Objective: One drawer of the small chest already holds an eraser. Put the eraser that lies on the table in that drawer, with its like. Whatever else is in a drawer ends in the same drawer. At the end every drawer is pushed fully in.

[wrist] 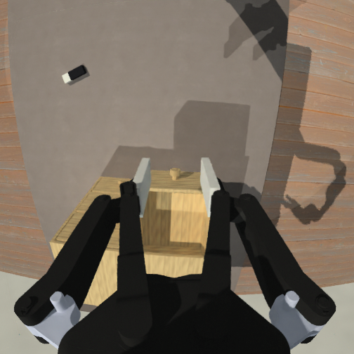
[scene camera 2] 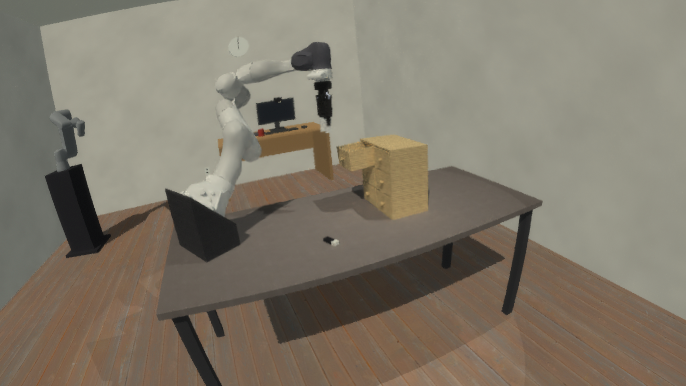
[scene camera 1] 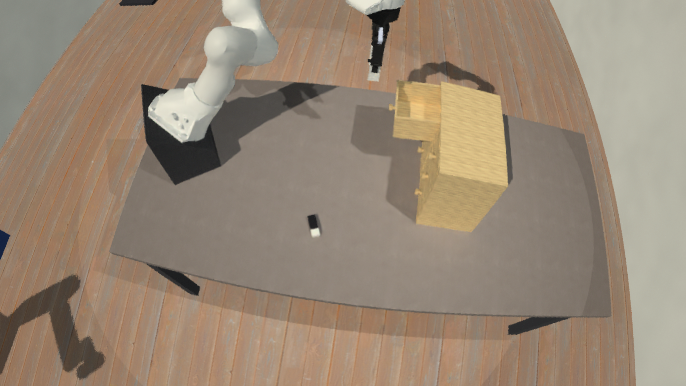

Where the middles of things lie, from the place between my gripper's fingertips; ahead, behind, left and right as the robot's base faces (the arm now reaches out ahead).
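You'd find the small wooden chest (scene camera 1: 472, 176) 50 mm to the right of my hand, 290 mm ahead of it, and 230 mm below it.
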